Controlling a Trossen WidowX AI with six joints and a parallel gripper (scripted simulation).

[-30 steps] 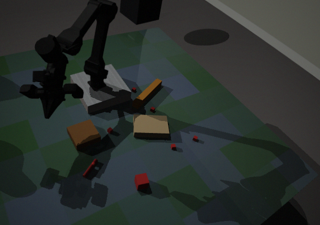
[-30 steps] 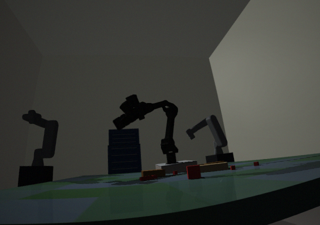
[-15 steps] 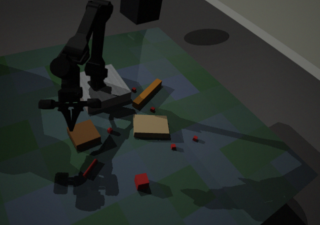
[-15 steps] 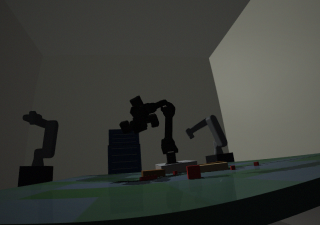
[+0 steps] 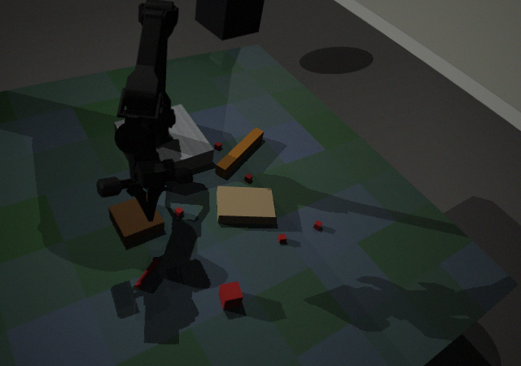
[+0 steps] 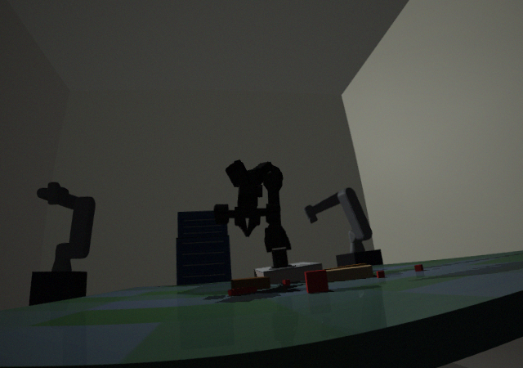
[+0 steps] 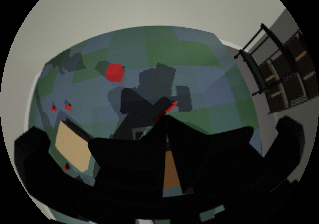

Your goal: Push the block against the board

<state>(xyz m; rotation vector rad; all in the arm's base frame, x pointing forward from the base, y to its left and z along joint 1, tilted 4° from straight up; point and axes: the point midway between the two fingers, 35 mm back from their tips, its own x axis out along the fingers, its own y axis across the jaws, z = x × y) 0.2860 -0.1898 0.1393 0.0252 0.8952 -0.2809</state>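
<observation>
Right now my gripper tip is 280 mm to the right of the tan flat slab and 130 mm above it. Round my gripper tip: brown square block 110 mm behind, 30 mm to the left, 130 mm below; red rod 30 mm ahead, 30 mm to the right, 140 mm below; long orange bar 180 mm behind, 400 mm to the left, 130 mm below.
</observation>
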